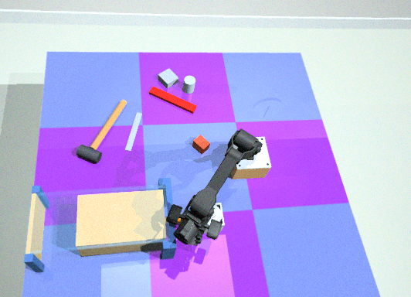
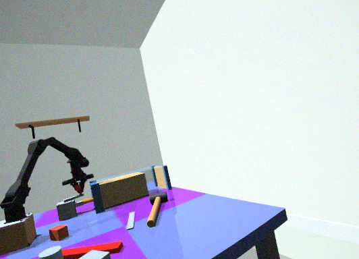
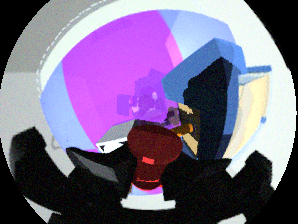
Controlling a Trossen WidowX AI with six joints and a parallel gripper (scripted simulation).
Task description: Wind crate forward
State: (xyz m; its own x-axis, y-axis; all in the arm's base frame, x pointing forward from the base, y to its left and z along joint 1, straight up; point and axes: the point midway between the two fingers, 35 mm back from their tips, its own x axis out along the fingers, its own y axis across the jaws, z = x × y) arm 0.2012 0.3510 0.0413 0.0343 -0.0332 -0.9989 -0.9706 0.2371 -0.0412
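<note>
My gripper tip is now 20 mm below the red knob. The rest, counted from my gripper tip: winch handle 30 mm behind, 30 mm to the right, 10 mm below; then winch 90 mm behind, 80 mm to the right, 80 mm below; then grey strip 280 mm ahead, 440 mm to the right, 110 mm below.
</note>
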